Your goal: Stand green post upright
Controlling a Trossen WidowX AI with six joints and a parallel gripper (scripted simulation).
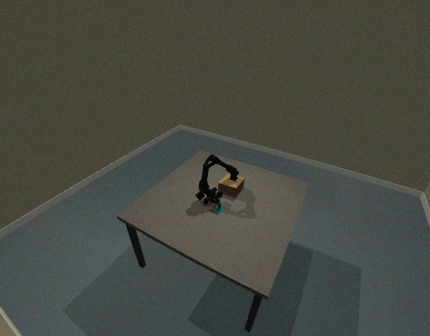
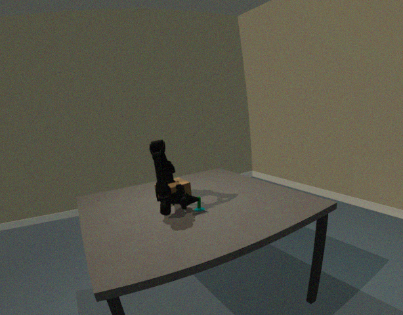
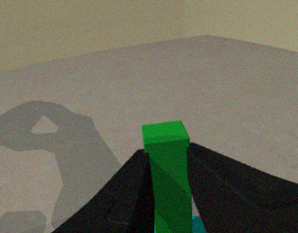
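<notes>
Right now the green post is 2 cm below my gripper tip. From my gripper tip the other things lie so: cyan circle 6 cm below.
</notes>
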